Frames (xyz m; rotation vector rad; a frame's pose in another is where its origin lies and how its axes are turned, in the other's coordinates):
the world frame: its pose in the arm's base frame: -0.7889 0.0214 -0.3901 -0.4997 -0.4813 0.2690
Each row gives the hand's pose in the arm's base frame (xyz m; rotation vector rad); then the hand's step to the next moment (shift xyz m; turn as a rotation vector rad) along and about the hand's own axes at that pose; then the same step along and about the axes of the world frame.
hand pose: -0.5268 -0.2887 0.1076 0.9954 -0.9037 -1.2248
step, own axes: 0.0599 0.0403 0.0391 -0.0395 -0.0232 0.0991
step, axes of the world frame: -0.0167 -0.0766 0.0242 -0.0774 0.0316 0.0702
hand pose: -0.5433 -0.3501 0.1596 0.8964 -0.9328 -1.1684
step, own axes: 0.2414 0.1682 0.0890 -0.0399 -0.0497 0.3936
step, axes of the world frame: 0.0094 -0.2971 0.0782 -0.3002 0.0023 0.2624
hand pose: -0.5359 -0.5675 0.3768 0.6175 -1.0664 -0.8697
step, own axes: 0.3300 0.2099 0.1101 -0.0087 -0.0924 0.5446
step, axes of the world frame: 0.1051 -0.3387 0.1983 -0.4301 -0.0433 0.3440
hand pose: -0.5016 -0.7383 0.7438 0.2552 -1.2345 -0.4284
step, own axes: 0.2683 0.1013 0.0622 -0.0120 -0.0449 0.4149
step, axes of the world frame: 0.1246 -0.1771 0.1980 -0.3137 -0.0151 0.2750
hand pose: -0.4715 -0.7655 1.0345 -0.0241 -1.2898 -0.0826
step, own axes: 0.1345 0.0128 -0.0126 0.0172 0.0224 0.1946
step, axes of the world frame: 0.0918 -0.0670 0.0741 -0.1152 0.0154 0.1586
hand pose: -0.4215 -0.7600 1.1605 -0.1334 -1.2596 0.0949
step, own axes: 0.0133 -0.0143 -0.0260 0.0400 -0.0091 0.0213
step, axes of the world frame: 0.0223 -0.0187 -0.0144 0.0092 -0.0243 0.0382
